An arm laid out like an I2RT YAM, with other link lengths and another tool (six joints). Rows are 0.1 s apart.
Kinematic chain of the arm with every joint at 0, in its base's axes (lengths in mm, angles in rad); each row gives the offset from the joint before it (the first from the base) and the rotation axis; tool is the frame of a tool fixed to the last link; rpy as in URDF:
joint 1: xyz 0 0 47.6 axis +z
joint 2: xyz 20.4 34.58 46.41 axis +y
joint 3: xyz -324.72 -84.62 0 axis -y
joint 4: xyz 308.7 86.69 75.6 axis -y
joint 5: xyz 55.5 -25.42 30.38 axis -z
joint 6: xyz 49.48 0 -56.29 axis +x
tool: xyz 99 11 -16 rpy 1.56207 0.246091 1.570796
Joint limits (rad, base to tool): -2.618..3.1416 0..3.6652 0..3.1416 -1.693..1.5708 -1.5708..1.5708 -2.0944..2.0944
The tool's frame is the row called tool.
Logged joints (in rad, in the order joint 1, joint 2, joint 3, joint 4, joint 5, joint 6), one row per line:
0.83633, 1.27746, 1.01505, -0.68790, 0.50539, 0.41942
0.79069, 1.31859, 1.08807, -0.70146, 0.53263, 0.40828
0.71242, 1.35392, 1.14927, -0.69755, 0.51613, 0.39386
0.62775, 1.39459, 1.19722, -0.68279, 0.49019, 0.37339
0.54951, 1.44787, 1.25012, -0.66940, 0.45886, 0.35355
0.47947, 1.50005, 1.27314, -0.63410, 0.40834, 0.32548
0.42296, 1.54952, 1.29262, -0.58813, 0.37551, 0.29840
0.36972, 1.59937, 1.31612, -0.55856, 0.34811, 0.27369
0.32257, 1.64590, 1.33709, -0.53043, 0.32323, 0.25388
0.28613, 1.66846, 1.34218, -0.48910, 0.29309, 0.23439
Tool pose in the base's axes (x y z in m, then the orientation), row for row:
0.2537, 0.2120, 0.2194, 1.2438, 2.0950, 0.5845
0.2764, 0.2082, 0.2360, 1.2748, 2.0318, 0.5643
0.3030, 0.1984, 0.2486, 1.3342, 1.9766, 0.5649
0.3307, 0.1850, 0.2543, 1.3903, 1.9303, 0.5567
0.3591, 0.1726, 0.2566, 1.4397, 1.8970, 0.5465
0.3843, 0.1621, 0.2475, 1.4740, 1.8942, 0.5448
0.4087, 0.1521, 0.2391, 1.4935, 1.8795, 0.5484
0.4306, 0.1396, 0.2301, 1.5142, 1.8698, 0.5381
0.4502, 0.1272, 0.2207, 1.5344, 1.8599, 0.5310
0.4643, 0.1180, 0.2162, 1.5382, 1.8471, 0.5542
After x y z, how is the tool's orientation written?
As a rotation vector, in radians.
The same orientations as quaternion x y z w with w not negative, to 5 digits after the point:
0.47153, 0.79422, 0.22159, 0.31270
0.48795, 0.77770, 0.21599, 0.33231
0.51225, 0.75889, 0.21689, 0.33860
0.53471, 0.74240, 0.21411, 0.34217
0.55368, 0.72955, 0.21017, 0.34207
0.56457, 0.72552, 0.20867, 0.33367
0.57187, 0.71968, 0.20999, 0.33307
0.57940, 0.71547, 0.20590, 0.33166
0.58666, 0.71112, 0.20302, 0.33003
0.58841, 0.70657, 0.21200, 0.33104

